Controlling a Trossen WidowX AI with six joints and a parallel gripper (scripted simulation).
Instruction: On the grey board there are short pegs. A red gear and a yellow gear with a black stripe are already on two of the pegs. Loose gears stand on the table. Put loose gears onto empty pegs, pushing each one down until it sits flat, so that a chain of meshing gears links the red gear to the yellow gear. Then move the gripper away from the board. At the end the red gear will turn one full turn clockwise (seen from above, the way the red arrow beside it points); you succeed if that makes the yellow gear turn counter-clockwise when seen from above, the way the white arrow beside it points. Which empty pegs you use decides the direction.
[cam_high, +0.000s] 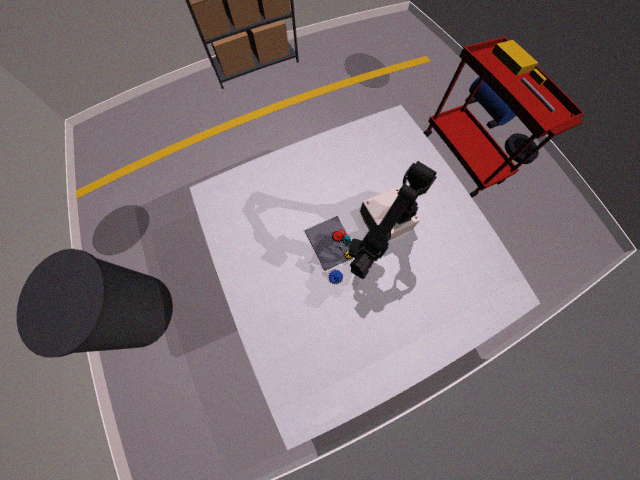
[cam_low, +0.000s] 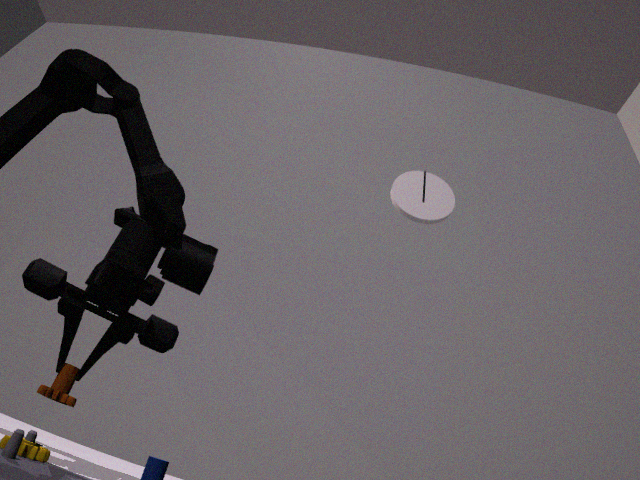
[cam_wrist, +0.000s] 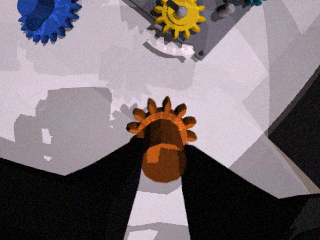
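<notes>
Now: gripper tip 3 cm short of the teal gear, 13 cm to the left of it and 6 cm above it. Also, from my gripper tip: yellow gear 4 cm ahead, 6 cm to the right, 7 cm below; blue gear 13 cm ahead, 1 cm to the left, 7 cm below; orange gear 1 cm below.
</notes>
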